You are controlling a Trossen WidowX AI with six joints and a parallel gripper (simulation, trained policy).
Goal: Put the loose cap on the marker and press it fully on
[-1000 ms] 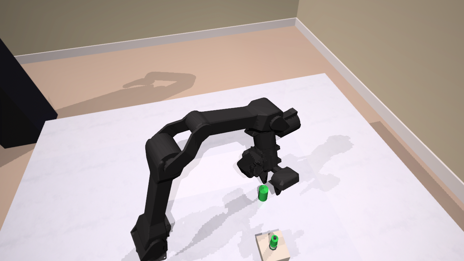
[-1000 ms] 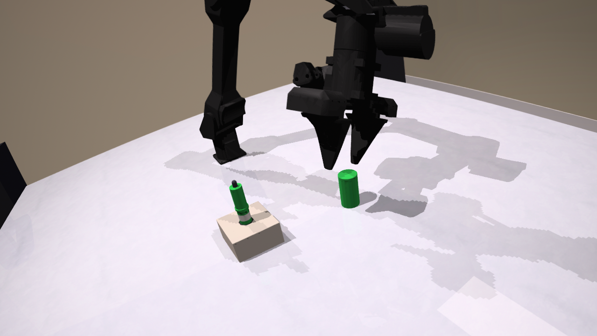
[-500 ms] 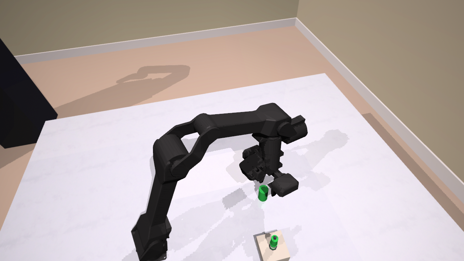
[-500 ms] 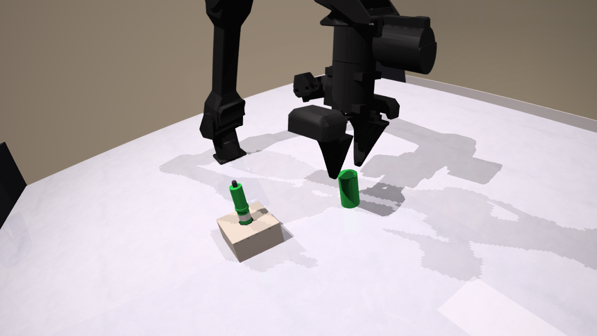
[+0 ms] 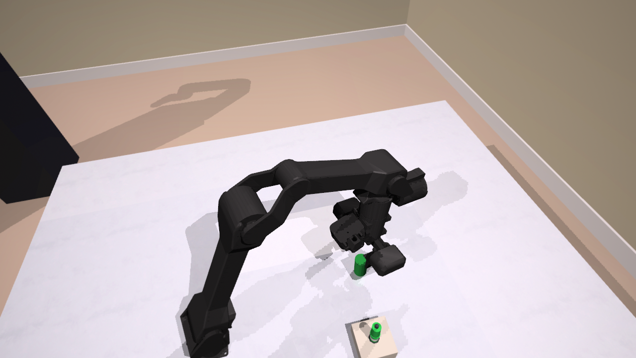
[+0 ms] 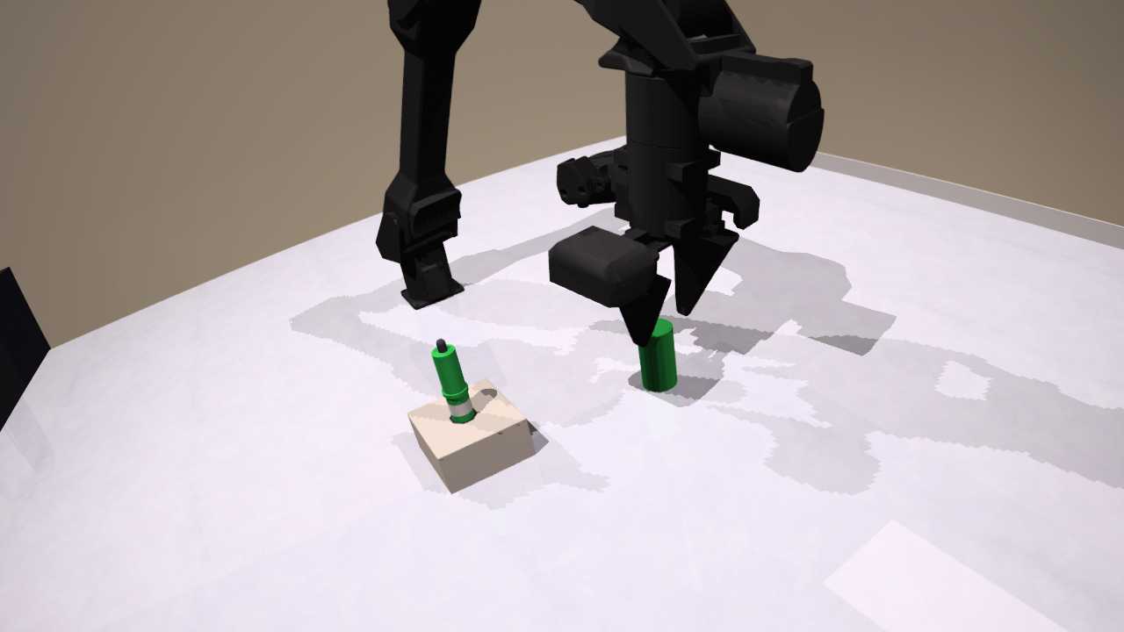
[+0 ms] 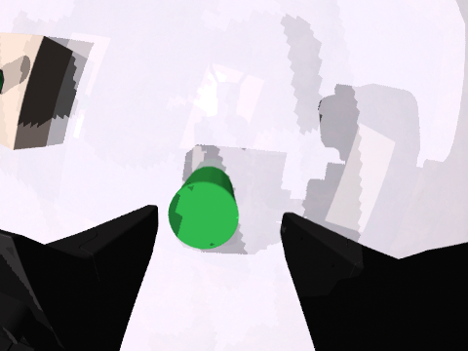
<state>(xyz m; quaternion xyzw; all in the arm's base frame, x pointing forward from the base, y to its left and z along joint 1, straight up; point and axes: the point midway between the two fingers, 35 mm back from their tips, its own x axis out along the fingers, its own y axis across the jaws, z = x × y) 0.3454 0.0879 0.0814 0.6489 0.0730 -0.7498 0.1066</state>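
Now: the green cap 10 mm to the right of my gripper tip and 20 mm below it. The rest, counted from my gripper tip: beige holder block: 30 mm behind, 160 mm to the right, 30 mm below.
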